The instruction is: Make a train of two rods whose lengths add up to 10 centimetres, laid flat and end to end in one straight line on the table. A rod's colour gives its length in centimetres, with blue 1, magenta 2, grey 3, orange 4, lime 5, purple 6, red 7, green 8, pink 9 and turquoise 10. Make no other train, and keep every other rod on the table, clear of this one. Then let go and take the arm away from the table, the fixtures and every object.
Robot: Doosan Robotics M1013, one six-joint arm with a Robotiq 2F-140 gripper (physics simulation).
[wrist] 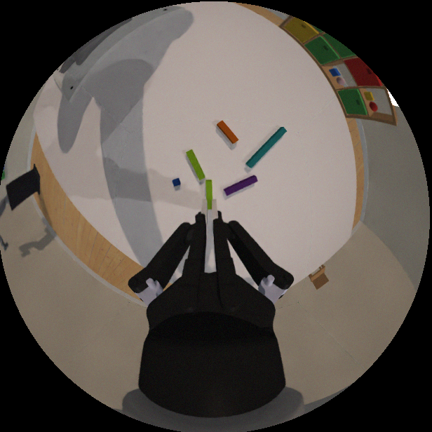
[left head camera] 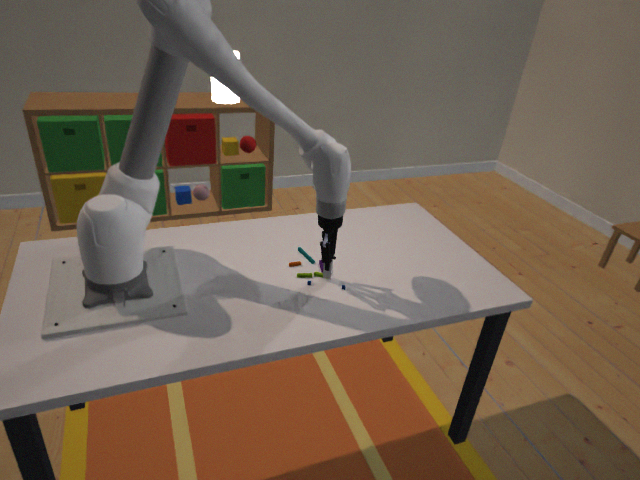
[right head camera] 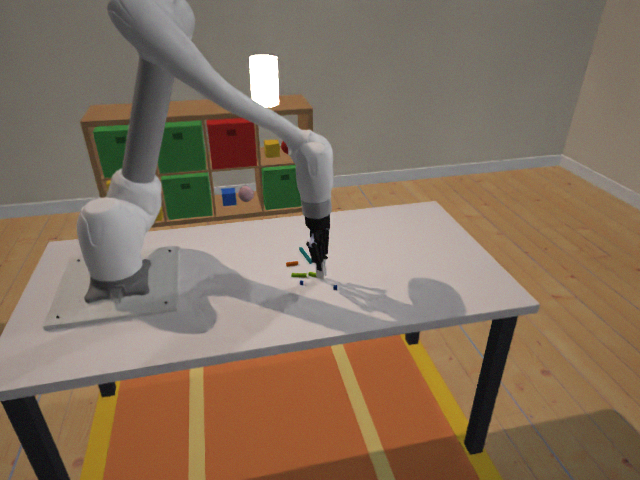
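Pixels of known places: gripper, fingertip midpoint: [left head camera: 327, 276] [right head camera: 321, 276]; arm's base at its link origin: [left head camera: 117, 284] [right head camera: 120, 281].
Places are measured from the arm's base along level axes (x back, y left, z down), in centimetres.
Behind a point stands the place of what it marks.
Observation:
My gripper [left head camera: 327, 274] {x -62.7, y -13.1, z 0.8 cm} [right head camera: 321, 275] {x -62.7, y -13.1, z 0.8 cm} [wrist: 209, 206] is shut on a lime rod [left head camera: 318, 274] {x -60.1, y -11.4, z 0.6 cm} [right head camera: 312, 274] {x -60.1, y -11.4, z 0.7 cm} [wrist: 209, 189], holding it by one end low over the table. Another lime rod [left head camera: 304, 275] {x -55.7, y -10.2, z 0.9 cm} [right head camera: 299, 274] {x -55.9, y -10.3, z 0.6 cm} [wrist: 195, 165] lies flat on the table. In the wrist view, its near end is close to the held rod's far end, a small gap shows between them, and the two rods are at a slight angle. Whether the held rod touches the table I cannot tell.
A purple rod [left head camera: 321, 266] {x -63.2, y -6.9, z 1.0 cm} [wrist: 240, 185] lies close beside the held rod. A turquoise rod [left head camera: 306, 255] {x -60.7, y 0.8, z 0.8 cm} [right head camera: 305, 254] {x -60.7, y 1.1, z 0.6 cm} [wrist: 266, 147] and an orange rod [left head camera: 294, 264] {x -54.8, y -3.2, z 1.0 cm} [right head camera: 292, 263] {x -55.2, y -3.0, z 0.8 cm} [wrist: 227, 132] lie farther back. Blue rods [left head camera: 309, 282] {x -55.7, y -14.5, z 0.8 cm} [left head camera: 343, 287] {x -65.1, y -20.0, z 0.9 cm} [right head camera: 301, 282] {x -55.6, y -14.5, z 0.8 cm} [right head camera: 334, 287] {x -65.1, y -19.8, z 0.9 cm} [wrist: 176, 182] lie nearer the front.

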